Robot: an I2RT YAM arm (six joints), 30 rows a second.
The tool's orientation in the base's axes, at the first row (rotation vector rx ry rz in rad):
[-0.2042, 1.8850, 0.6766]
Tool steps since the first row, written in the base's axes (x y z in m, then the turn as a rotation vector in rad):
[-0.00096, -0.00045, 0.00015, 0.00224, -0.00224, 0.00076]
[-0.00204, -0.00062, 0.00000, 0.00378, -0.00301, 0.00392]
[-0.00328, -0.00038, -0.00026, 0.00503, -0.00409, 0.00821]
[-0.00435, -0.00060, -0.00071, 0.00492, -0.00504, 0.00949]
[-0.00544, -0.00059, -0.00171, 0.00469, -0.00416, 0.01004]
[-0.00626, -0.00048, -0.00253, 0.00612, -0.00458, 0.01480]
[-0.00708, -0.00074, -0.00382, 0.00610, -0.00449, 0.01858]
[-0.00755, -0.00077, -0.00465, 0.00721, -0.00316, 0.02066]
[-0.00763, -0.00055, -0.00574, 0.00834, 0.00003, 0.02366]
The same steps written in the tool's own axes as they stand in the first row. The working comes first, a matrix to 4 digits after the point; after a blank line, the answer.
The tool's axes in the first row as the columns of a matrix, in the base's axes (used below as rounded here):
[-0.4134, -0.4394, 0.7975]
[0.1681, 0.8240, 0.5411]
[-0.8949, 0.3577, -0.2667]

[0.00019, 0.00010, -0.00105, -0.00198, -0.00256, 0.00037]
[0.00074, 0.00039, -0.00196, -0.00558, -0.00274, 0.00034]
[0.00152, 0.00104, -0.00275, -0.01011, -0.00264, -0.00039]
[0.00233, 0.00116, -0.00360, -0.01137, -0.00292, -0.00133]
[0.00368, 0.00129, -0.00420, -0.01162, -0.00190, -0.00119]
[0.00477, 0.00145, -0.00458, -0.01654, -0.00117, -0.00154]
[0.00622, 0.00113, -0.00503, -0.01990, 0.00027, -0.00252]
[0.00715, 0.00102, -0.00520, -0.02200, 0.00162, -0.00147]
[0.00820, 0.00085, -0.00485, -0.02462, 0.00482, 0.00036]

